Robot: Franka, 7 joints.
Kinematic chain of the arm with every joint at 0, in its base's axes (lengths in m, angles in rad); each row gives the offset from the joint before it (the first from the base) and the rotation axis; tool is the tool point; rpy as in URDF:
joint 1: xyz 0 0 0.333 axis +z
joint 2: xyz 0 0 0 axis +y
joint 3: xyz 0 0 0.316 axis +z
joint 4: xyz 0.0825 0 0 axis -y
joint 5: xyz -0.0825 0 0.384 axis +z
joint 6: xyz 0 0 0 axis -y
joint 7: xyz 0.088 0 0 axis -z
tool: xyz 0 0 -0.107 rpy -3.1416 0 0
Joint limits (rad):
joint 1: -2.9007..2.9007
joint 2: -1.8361..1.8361
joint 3: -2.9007..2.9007
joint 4: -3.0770..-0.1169
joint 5: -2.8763..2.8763
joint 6: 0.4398..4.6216
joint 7: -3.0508..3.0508
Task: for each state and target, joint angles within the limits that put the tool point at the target. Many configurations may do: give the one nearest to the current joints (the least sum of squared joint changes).
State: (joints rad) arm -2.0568 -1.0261 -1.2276 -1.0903 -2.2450 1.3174 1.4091
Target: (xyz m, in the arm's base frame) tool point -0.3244 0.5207 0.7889
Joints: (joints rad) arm -1.8550 -0.8865 -1.1533 -1.2528 -2.2206 1.3437 1.4091
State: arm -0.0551 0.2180 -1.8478 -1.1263 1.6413 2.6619 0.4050
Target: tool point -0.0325 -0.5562 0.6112
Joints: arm 0.1505 0.4233 -1.8548 -1.9242 1.7693 2.8956 0.4050
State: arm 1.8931 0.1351 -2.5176 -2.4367 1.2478 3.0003 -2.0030
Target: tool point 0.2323 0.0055 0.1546
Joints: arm 2.3555 0.0633 -2.0839 -3.0594 1.3063 2.8118 -2.0030
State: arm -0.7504 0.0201 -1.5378 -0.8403 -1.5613 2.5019 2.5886
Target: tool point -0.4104 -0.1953 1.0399
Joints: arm -0.6272 -0.2572 -1.6497 -0.8007 -1.5601 2.4596 2.5886
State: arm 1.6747 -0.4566 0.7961 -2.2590 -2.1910 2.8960 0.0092
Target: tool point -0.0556 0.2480 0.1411
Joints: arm 1.2946 0.0894 0.3619 -2.8934 -2.2572 2.7217 0.0092
